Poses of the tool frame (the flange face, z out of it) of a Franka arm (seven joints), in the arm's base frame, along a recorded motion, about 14 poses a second.
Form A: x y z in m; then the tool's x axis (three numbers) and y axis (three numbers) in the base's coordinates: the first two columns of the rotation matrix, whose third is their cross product.
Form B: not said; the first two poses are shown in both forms.
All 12 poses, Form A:
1: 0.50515, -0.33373, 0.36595, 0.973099, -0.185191, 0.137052, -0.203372, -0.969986, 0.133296
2: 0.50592, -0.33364, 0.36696, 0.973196, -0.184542, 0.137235, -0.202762, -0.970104, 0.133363
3: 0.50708, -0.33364, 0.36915, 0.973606, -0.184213, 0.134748, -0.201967, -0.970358, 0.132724
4: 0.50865, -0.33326, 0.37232, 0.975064, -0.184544, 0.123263, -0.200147, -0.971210, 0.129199
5: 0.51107, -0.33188, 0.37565, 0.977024, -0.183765, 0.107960, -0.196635, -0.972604, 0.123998
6: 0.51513, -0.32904, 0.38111, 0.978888, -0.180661, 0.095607, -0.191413, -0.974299, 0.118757
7: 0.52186, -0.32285, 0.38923, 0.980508, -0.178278, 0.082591, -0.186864, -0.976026, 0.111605
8: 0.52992, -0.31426, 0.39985, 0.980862, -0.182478, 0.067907, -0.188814, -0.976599, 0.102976
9: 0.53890, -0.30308, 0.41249, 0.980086, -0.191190, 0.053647, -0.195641, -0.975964, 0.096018
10: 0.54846, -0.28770, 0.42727, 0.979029, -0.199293, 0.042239, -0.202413, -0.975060, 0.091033
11: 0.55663, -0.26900, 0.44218, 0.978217, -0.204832, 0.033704, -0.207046, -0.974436, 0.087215
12: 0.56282, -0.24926, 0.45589, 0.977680, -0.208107, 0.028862, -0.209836, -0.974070, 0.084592
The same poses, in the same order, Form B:
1: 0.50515, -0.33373, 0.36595, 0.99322, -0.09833, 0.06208, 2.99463
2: 0.50592, -0.33364, 0.36696, 0.99324, -0.09801, 0.06219, 2.99458
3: 0.50708, -0.33364, 0.36915, 0.99334, -0.09771, 0.06099, 2.99553
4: 0.50865, -0.33326, 0.37232, 0.99372, -0.09727, 0.05541, 3.00031
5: 0.51107, -0.33188, 0.37565, 0.99421, -0.09609, 0.04804, 3.00723
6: 0.51513, -0.32904, 0.38111, 0.99469, -0.09390, 0.04222, 3.01392
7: 0.52186, -0.32285, 0.38923, 0.99510, -0.09206, 0.03613, 3.02249
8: 0.52992, -0.31426, 0.39985, 0.99519, -0.09355, 0.02908, 3.03245
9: 0.53890, -0.30308, 0.41249, 0.99500, -0.09744, 0.02208, 3.04061
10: 0.54846, -0.28770, 0.42727, 0.99473, -0.10119, 0.01644, 3.04660
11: 0.55663, -0.26900, 0.44218, 0.99453, -0.10375, 0.01226, 3.05122
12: 0.56282, -0.24926, 0.45589, 0.99439, -0.10528, 0.00992, 3.05432
